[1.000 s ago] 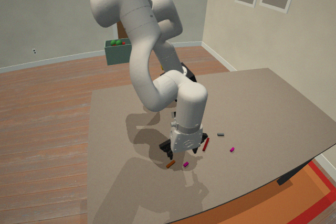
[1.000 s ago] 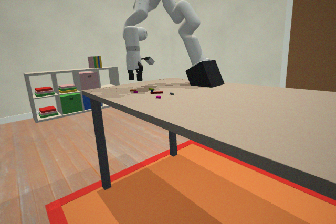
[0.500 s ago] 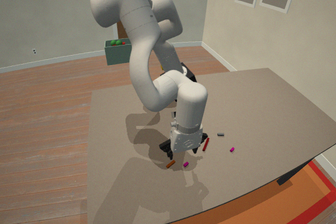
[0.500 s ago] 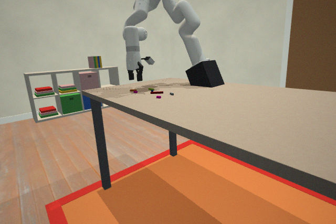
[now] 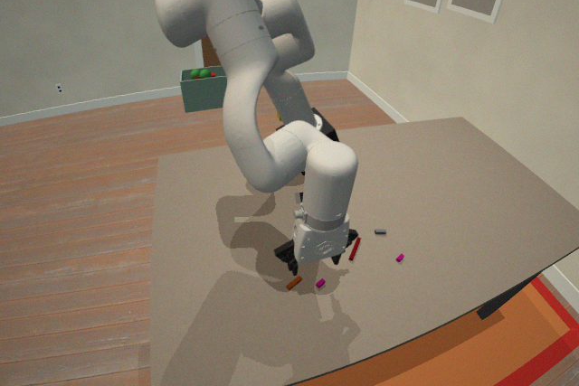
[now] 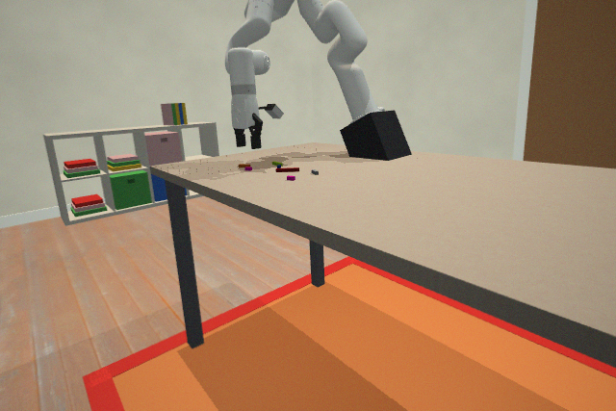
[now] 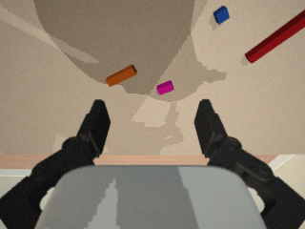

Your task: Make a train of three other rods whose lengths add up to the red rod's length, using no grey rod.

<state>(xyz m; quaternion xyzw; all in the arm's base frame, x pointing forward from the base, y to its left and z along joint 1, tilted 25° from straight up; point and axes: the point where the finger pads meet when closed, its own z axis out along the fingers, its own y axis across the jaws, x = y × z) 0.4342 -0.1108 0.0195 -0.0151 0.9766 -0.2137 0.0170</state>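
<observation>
Now: the blue rod 7 cm behind my hand, 6 cm to the left of it and 7 cm below it. Round my hand: red rod: 5 cm behind, 13 cm to the left, 7 cm below; lime rod: 9 cm behind, 2 cm to the left, 7 cm below; orange rod: 4 cm to the right, 7 cm below.
</observation>
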